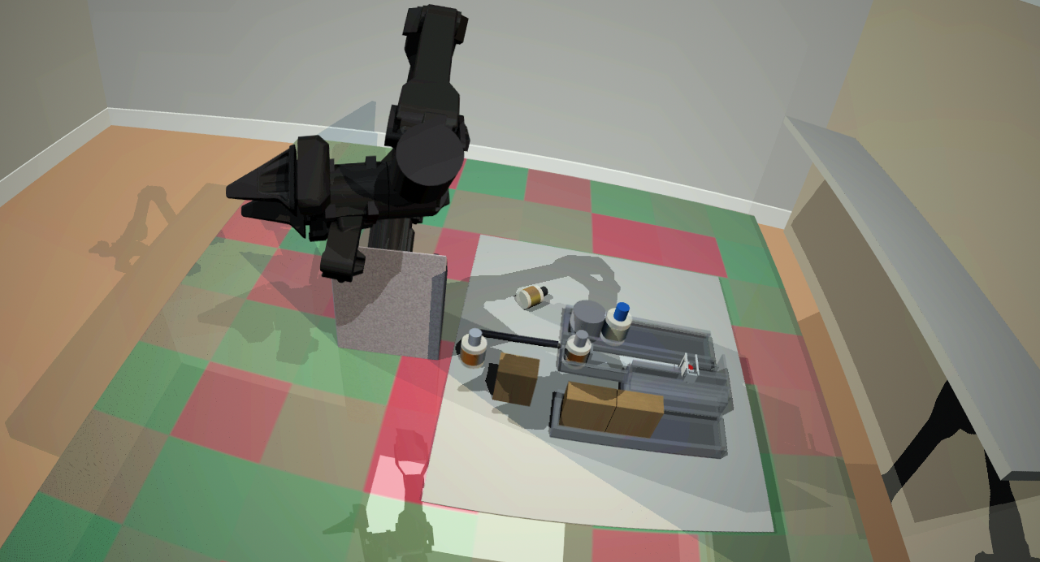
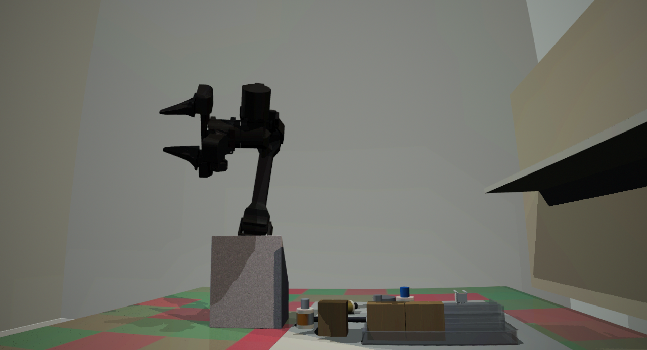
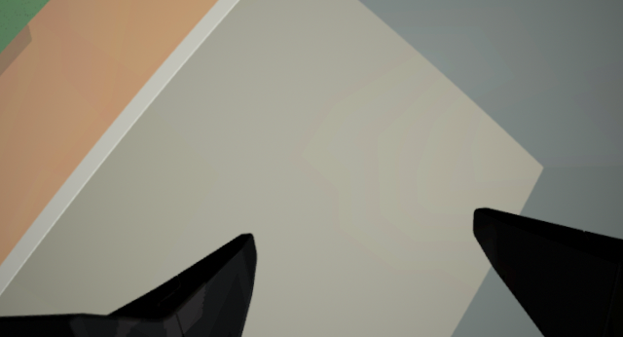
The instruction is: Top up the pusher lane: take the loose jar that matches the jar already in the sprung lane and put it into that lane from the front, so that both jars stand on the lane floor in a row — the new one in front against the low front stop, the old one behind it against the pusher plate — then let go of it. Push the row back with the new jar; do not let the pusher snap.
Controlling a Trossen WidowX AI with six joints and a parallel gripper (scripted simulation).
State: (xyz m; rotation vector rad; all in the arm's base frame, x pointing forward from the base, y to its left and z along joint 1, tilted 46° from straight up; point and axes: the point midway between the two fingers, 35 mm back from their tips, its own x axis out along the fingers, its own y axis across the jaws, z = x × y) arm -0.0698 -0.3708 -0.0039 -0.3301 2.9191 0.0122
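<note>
Right now the black bar is 410 mm below my gripper tip, 340 mm ahead of it and 280 mm to the left of it. Round my gripper tip: grey cylinder: 450 mm ahead, 390 mm below, 320 mm to the left; then brown box: 380 mm below, 330 mm ahead, 160 mm to the left; then pusher plate: 540 mm ahead, 370 mm below, 200 mm to the left.
</note>
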